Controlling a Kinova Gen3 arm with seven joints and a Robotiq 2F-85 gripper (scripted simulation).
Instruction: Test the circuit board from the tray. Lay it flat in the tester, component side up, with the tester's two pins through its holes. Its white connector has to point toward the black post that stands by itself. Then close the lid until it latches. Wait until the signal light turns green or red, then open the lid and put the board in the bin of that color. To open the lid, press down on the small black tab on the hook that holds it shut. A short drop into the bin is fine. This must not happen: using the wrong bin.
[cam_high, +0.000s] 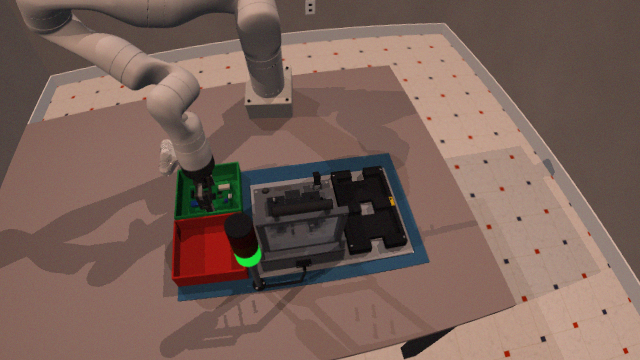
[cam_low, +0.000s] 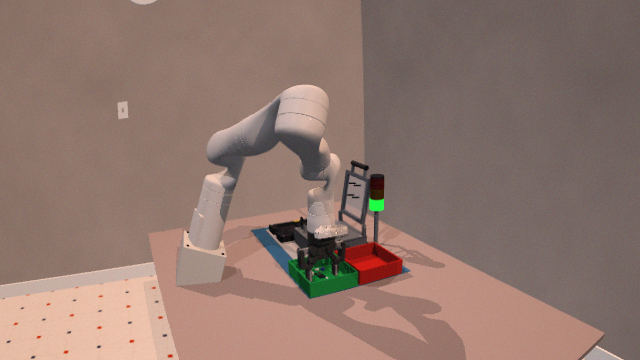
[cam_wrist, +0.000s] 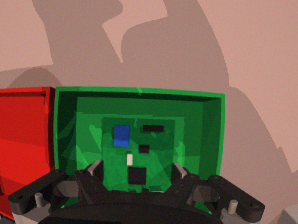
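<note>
Now: the green bin right at my hand. The rest, counted from my hand: red bin (150 mm ahead, 30 mm to the right); then green circuit board (10 mm below); then tester lid (250 mm ahead, 150 mm to the left, 170 mm above).
</note>
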